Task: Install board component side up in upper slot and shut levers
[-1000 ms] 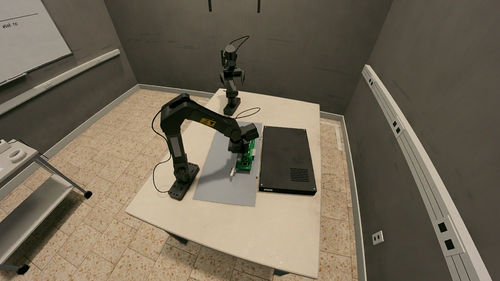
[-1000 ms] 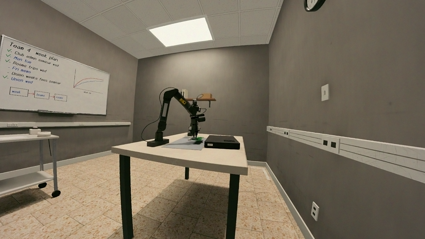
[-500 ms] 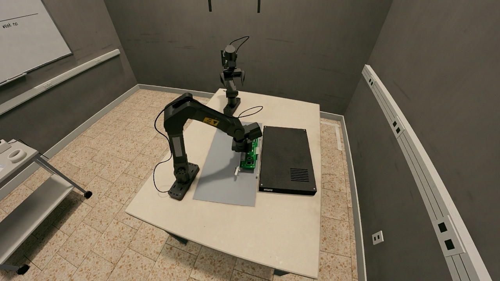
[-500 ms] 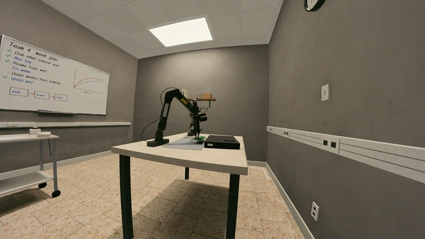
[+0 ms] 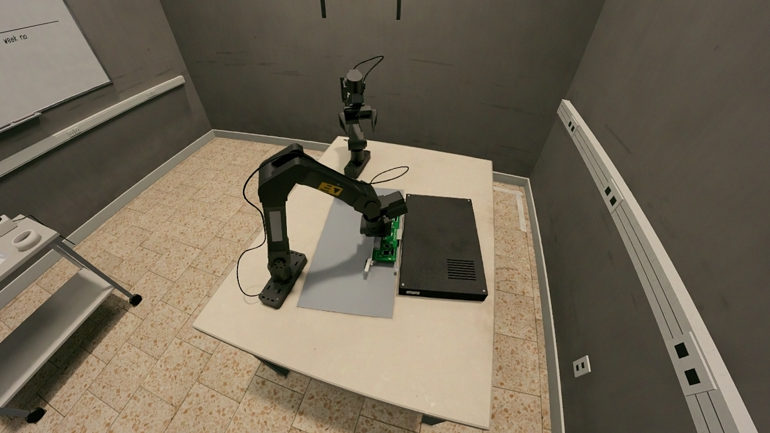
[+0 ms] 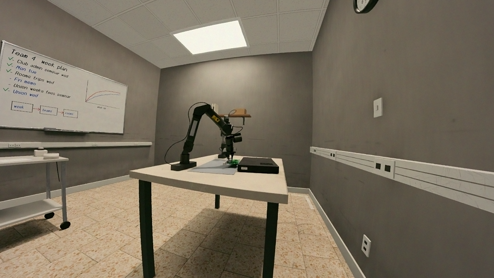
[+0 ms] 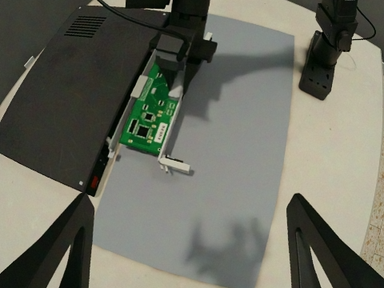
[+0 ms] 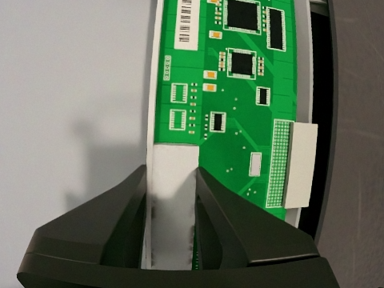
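Right now the grey mat is 70 mm behind my right hand, 10 mm to the right of it and 60 mm below it. The rest, counted from my right hand: black enclosure: 200 mm ahead, 50 mm to the left, 20 mm below.
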